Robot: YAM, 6 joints.
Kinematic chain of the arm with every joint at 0, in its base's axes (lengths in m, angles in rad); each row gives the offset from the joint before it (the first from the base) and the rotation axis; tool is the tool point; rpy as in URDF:
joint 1: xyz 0 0 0.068 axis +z
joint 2: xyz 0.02 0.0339 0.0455 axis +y
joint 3: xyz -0.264 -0.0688 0 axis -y
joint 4: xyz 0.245 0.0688 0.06 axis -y
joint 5: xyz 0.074 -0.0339 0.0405 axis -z
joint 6: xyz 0.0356 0 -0.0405 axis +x
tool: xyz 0 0 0 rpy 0 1.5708 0
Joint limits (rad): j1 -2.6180..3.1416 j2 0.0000..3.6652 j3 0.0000..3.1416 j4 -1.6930..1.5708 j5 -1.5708..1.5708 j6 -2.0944..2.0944
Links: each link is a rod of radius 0.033 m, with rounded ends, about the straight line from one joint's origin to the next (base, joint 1, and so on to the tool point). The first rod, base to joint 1, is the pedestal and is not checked.
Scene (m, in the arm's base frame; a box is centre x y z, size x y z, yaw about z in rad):
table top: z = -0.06
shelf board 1: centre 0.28 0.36 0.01 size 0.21 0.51 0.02 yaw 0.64
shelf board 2: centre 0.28 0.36 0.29 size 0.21 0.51 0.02 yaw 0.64
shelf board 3: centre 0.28 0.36 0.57 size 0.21 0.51 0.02 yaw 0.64
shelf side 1: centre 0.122 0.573 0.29 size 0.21 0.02 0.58 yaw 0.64
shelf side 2: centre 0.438 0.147 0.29 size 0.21 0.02 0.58 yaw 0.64
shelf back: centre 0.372 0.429 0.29 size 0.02 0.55 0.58 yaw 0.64
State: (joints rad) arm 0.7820 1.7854 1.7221 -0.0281 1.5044 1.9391
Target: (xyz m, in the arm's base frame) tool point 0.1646 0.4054 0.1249
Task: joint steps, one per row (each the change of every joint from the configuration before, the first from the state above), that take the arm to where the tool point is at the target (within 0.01 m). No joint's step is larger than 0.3 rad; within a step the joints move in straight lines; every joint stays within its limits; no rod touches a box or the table.
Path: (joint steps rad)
1: 0.2322 -0.2627 -0.1402 -0.1354 -0.0649 -0.1660
2: 0.2323 -0.2628 -0.1401 -0.1354 -0.0648 -0.1661
3: 0.2322 -0.2627 -0.1402 -0.1353 -0.0649 -0.1660
4: 0.0350 0.2898 -0.1377 0.0486 0.0789 0.1660
5: 0.0349 0.2898 -0.1377 0.0486 0.0789 0.1661
6: 0.0350 0.2898 -0.1378 0.0486 0.0788 0.1660
7: -0.1587 0.1736 0.2520 0.0962 -0.0341 0.0000
8: -0.1587 0.1736 0.2520 0.0963 -0.0342 0.0000

